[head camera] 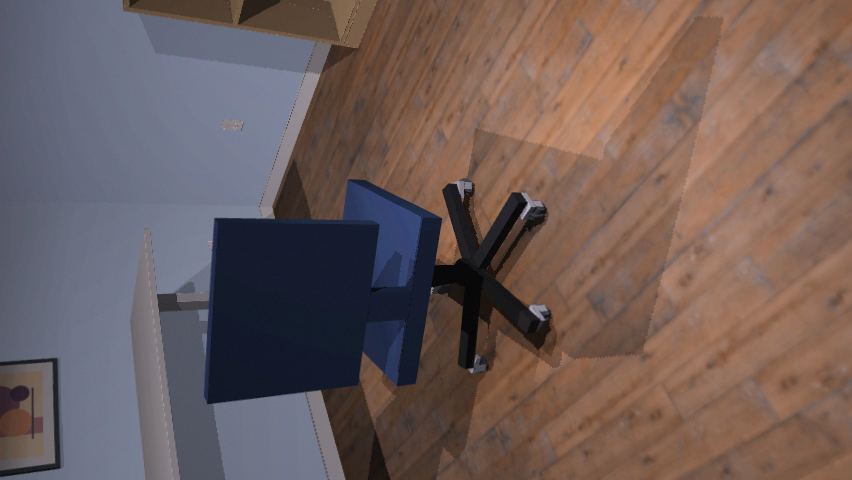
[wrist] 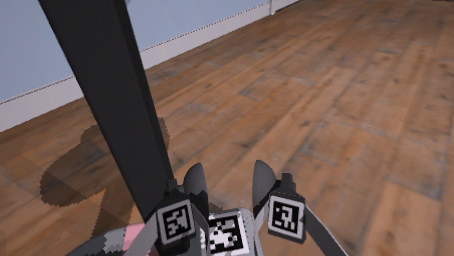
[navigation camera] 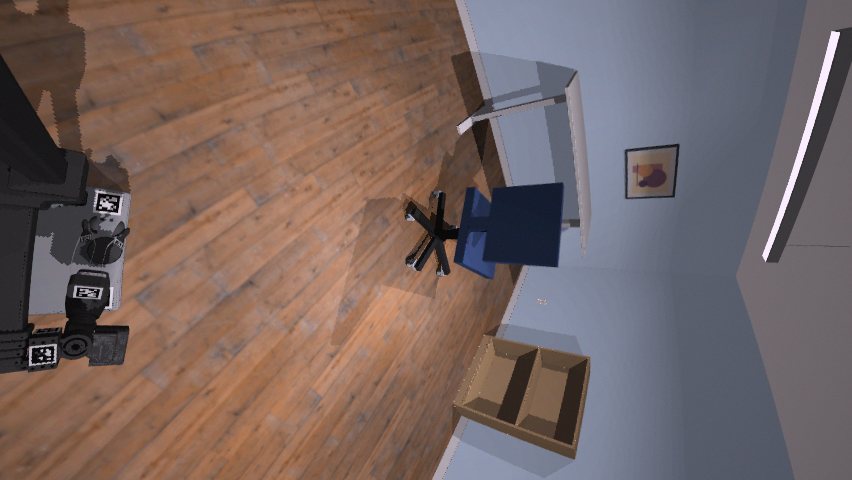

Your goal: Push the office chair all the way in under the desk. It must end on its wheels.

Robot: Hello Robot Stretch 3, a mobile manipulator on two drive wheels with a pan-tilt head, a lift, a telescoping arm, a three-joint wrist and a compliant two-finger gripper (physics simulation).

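Observation:
The blue office chair stands upright on its black, wheeled base on the floor, with its backrest toward me. It is in front of the pale desk, and its backrest hides part of the desk. The chair's base stands out on the floor in front of the desk. How far the seat reaches toward the desk edge is hard to tell. My gripper is open and empty, folded in over my own base, far from the chair. The chair and desk do not show in the wrist view.
A wooden shelf unit stands by the wall to the right of the chair. A framed picture hangs above the desk. My black mast crosses the left of the wrist view, with a wall and its baseboard beyond.

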